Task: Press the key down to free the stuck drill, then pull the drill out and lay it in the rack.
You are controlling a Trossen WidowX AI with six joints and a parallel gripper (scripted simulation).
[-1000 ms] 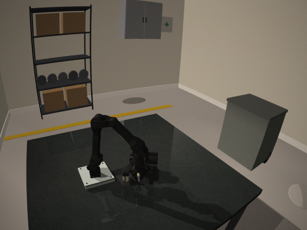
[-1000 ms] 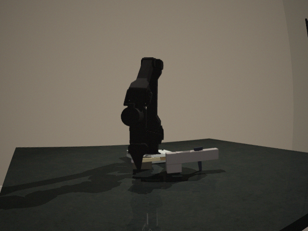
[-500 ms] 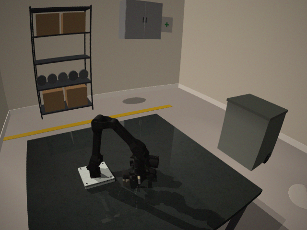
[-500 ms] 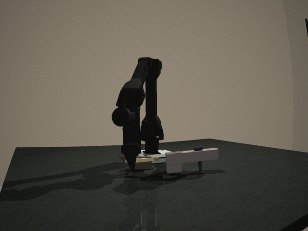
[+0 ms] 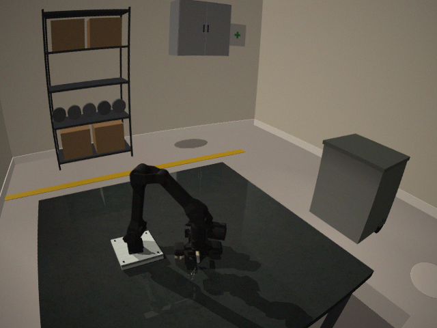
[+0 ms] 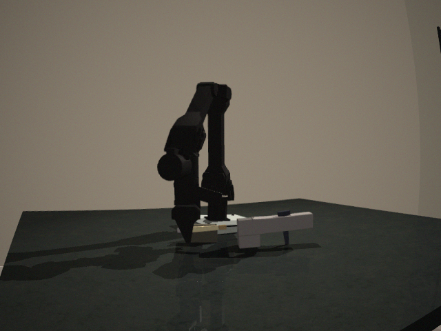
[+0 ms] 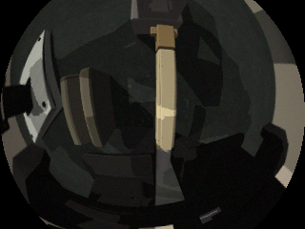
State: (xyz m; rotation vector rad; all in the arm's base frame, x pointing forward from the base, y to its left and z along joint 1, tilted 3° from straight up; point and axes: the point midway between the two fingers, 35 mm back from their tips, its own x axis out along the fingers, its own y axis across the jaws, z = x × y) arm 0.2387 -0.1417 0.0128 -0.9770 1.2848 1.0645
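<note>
Right now my gripper tip is 4 cm to the right of the drill, 4 cm below it and 1 cm short of it. Round my gripper tip: rack 6 cm behind, 5 cm to the left, 1 cm above; then housing 20 cm to the left, 5 cm ahead, 4 cm above; then dark blue key 22 cm to the left, 6 cm ahead, 4 cm above.
</note>
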